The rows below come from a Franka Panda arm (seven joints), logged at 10 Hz.
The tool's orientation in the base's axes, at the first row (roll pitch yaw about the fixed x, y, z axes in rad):
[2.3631, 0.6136, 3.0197]
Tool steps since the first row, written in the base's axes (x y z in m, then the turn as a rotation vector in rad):
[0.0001, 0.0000, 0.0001, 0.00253, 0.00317, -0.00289]
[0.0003, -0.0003, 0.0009, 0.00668, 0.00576, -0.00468]
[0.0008, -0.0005, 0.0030, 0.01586, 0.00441, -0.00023]
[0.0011, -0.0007, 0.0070, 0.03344, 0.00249, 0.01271]
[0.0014, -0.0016, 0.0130, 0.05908, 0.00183, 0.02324]
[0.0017, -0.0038, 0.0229, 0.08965, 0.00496, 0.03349]
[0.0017, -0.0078, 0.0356, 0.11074, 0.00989, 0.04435]
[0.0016, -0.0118, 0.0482, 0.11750, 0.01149, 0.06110]
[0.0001, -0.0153, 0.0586, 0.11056, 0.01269, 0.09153]
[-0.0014, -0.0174, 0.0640, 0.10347, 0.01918, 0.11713]
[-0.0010, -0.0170, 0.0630, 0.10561, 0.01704, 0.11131]
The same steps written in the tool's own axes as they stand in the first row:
[-0.0001, 0.0000, 0.0000, -0.00007, -0.00006, 0.00498]
[-0.0008, 0.0002, -0.0006, -0.00215, -0.00044, 0.00974]
[-0.0024, 0.0011, -0.0017, -0.01230, -0.00179, 0.01080]
[-0.0050, 0.0031, -0.0040, -0.03421, -0.00135, 0.01068]
[-0.0088, 0.0058, -0.0079, -0.06114, -0.00387, 0.01674]
[-0.0149, 0.0097, -0.0150, -0.09154, -0.00524, 0.02785]
[-0.0227, 0.0140, -0.0249, -0.11442, -0.00192, 0.03510]
[-0.0302, 0.0182, -0.0349, -0.12939, 0.00678, 0.02972]
[-0.0353, 0.0220, -0.0440, -0.14116, 0.02734, 0.00936]
[-0.0374, 0.0240, -0.0492, -0.14951, 0.04917, -0.00483]
[-0.0372, 0.0236, -0.0482, -0.14810, 0.04354, -0.00177]

